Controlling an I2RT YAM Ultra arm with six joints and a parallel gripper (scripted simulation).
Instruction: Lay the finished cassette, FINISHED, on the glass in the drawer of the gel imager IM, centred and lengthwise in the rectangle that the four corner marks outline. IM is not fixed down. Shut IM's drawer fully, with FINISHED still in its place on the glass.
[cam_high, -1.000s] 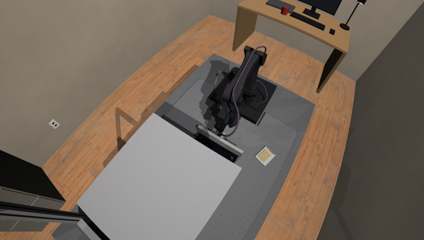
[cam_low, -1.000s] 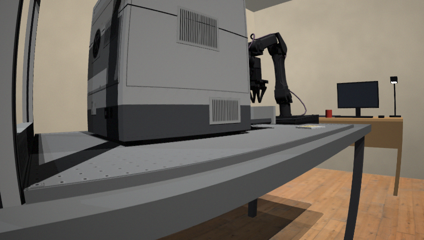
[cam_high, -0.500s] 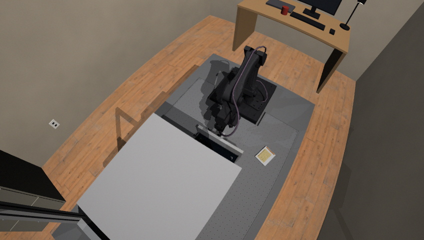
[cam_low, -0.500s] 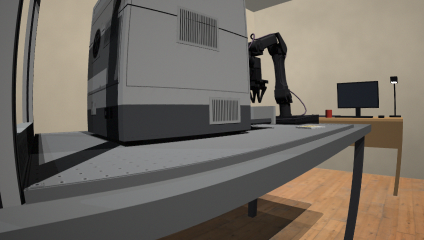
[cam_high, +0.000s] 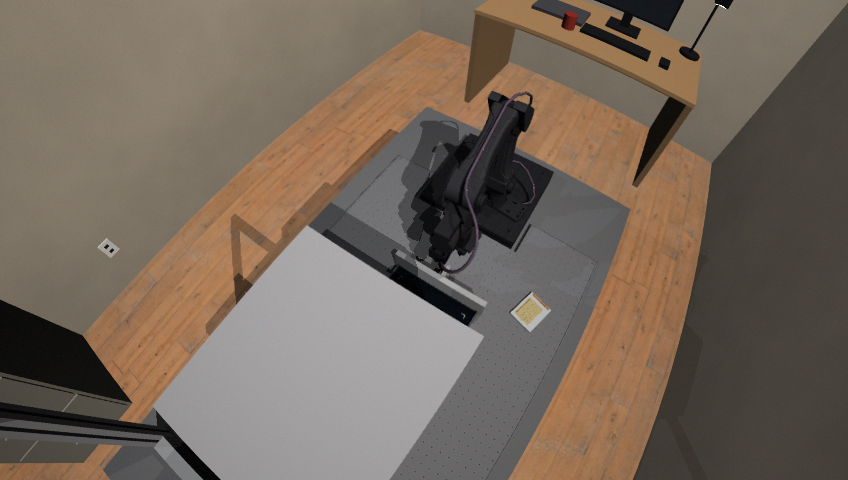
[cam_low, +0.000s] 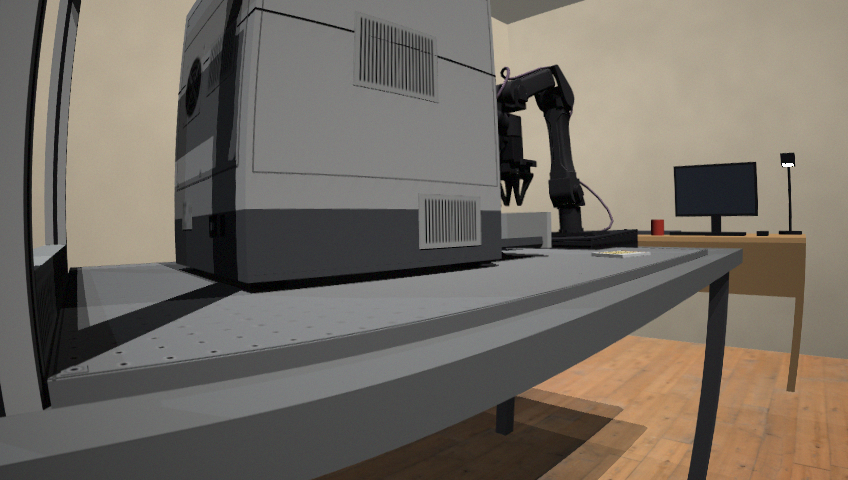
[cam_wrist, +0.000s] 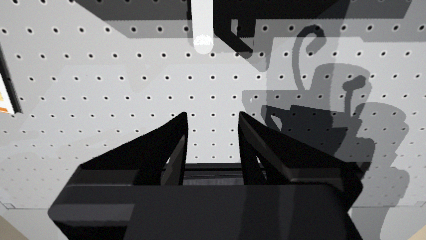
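Now: hand 3 cm past the finished cassette, 26 cm to the right of it and 11 cm above it. Round my hand: drawer 19 cm ahead, 2 cm to the left, 6 cm below.
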